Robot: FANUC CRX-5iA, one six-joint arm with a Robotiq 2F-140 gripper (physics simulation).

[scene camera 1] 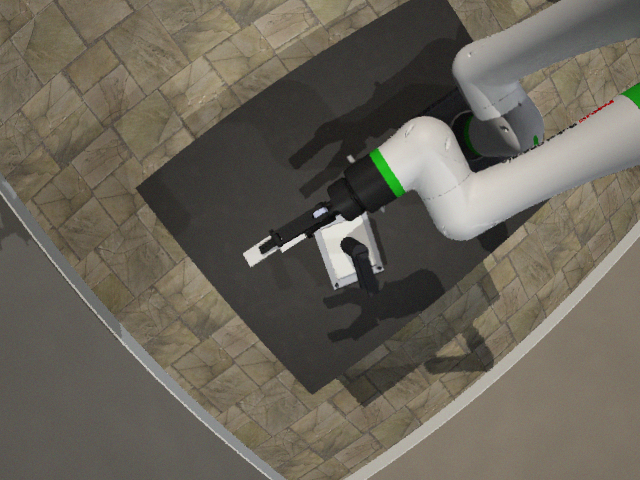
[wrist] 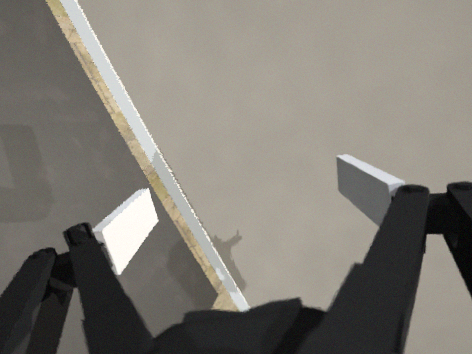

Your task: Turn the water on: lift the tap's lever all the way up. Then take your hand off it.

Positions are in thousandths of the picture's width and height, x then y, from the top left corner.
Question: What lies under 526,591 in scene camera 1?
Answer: A base plate.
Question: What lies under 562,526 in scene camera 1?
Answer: A dark lever.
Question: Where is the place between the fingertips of my gripper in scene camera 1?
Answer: At 415,526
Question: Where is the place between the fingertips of my gripper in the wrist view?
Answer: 516,535
